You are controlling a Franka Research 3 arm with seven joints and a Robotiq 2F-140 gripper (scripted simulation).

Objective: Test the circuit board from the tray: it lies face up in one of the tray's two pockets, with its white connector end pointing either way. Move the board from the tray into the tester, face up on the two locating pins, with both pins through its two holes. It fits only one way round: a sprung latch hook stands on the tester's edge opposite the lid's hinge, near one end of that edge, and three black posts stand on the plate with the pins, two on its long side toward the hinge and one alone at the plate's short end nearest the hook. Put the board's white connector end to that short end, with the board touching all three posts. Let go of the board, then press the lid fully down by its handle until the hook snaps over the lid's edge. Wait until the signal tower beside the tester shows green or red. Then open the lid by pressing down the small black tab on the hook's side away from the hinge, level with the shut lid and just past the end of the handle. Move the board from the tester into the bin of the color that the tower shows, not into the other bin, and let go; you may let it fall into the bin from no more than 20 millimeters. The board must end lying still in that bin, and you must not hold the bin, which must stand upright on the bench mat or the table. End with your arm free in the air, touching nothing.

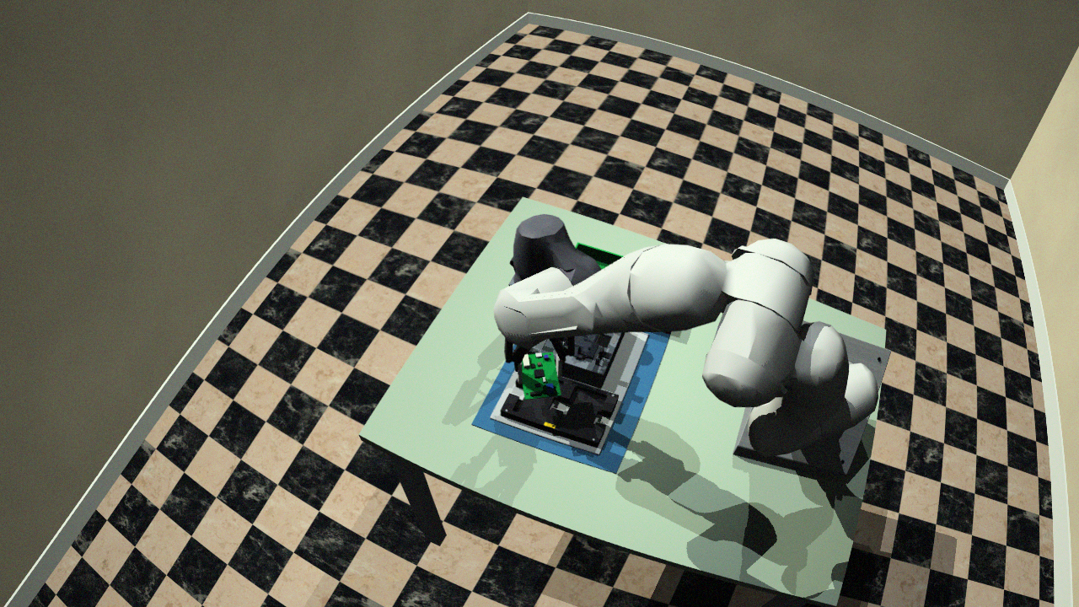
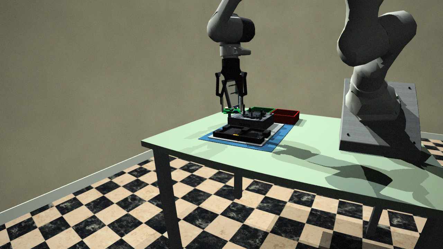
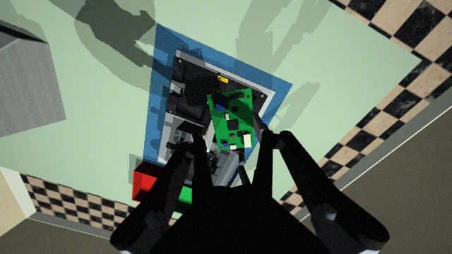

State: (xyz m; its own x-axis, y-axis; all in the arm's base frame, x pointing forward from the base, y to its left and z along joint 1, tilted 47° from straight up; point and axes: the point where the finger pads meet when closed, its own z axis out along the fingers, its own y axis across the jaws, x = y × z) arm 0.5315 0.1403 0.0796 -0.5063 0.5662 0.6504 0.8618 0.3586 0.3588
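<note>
The green circuit board is 2 cm below my hand. Round my hand: tester plate 17 cm to the right, 7 cm below, 3 cm behind; then tester lid 17 cm to the right, 9 cm ahead, 5 cm above; then green bin 37 cm to the right, 12 cm below, 1 cm ahead.
</note>
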